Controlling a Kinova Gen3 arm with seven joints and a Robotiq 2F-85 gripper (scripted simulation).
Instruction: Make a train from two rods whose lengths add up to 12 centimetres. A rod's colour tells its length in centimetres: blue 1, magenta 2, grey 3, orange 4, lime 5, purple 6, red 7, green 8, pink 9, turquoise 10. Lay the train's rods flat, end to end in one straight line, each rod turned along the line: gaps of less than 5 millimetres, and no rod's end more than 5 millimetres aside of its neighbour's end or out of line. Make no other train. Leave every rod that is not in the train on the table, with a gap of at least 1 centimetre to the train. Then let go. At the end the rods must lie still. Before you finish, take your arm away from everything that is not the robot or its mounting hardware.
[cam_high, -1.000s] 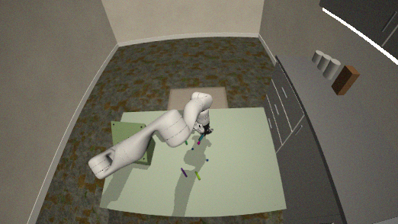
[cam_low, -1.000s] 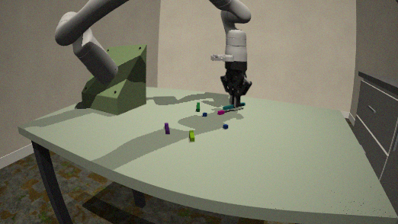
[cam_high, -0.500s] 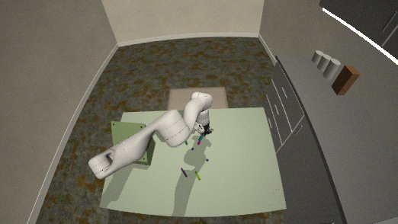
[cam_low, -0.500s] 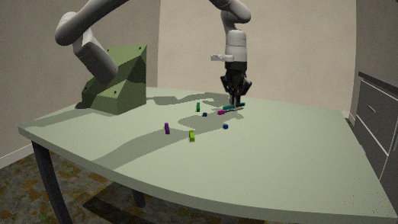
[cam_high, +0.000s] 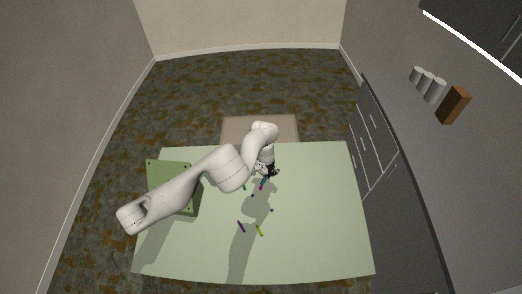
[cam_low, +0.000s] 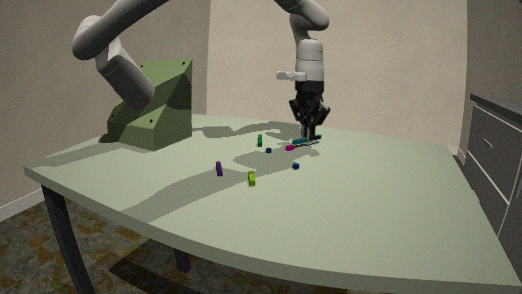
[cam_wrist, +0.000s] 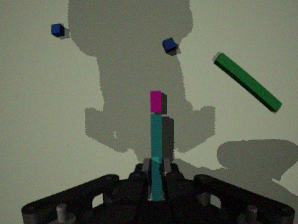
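Right now the magenta rod is 30 mm behind my hand, 60 mm to the right of it and 30 mm below it. Also, from my hand: green rod 120 mm behind, 30 mm to the right, 30 mm below; turquoise rod 20 mm below; lime rod 30 mm behind, 270 mm to the right, 30 mm below.
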